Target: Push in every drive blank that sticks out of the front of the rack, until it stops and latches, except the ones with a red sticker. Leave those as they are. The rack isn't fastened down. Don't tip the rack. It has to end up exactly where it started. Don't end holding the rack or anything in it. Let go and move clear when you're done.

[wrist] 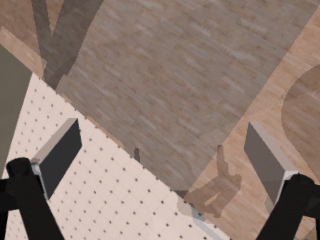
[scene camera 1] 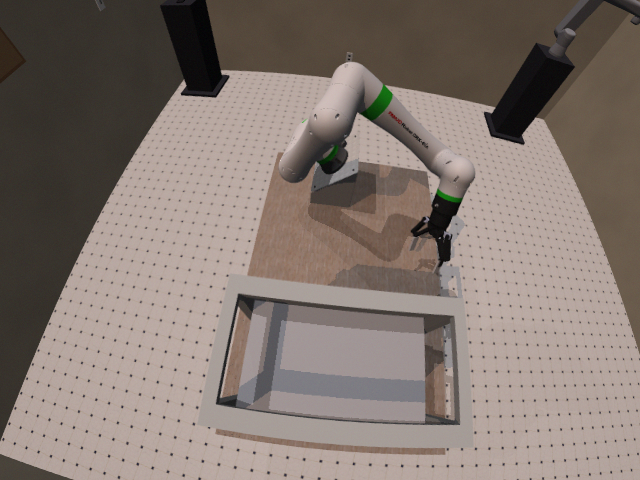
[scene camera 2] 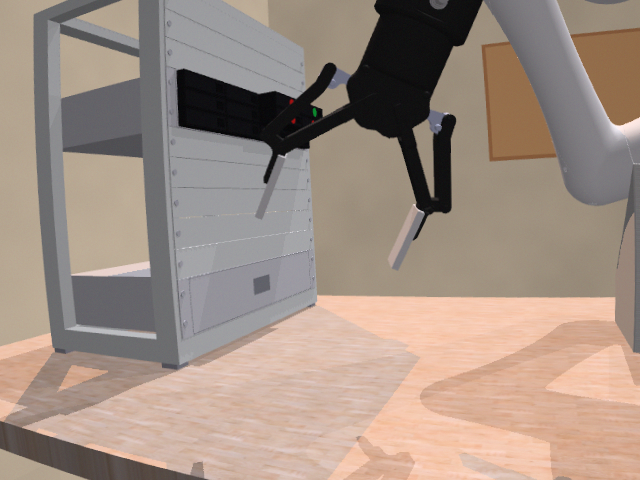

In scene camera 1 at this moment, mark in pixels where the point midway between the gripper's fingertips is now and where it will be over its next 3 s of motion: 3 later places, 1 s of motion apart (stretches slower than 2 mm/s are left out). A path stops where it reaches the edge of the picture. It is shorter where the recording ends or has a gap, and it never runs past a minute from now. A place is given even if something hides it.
My gripper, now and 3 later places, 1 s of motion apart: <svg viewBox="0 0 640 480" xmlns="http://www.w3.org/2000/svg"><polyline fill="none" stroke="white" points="422,260 442,236 454,218 387,225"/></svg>
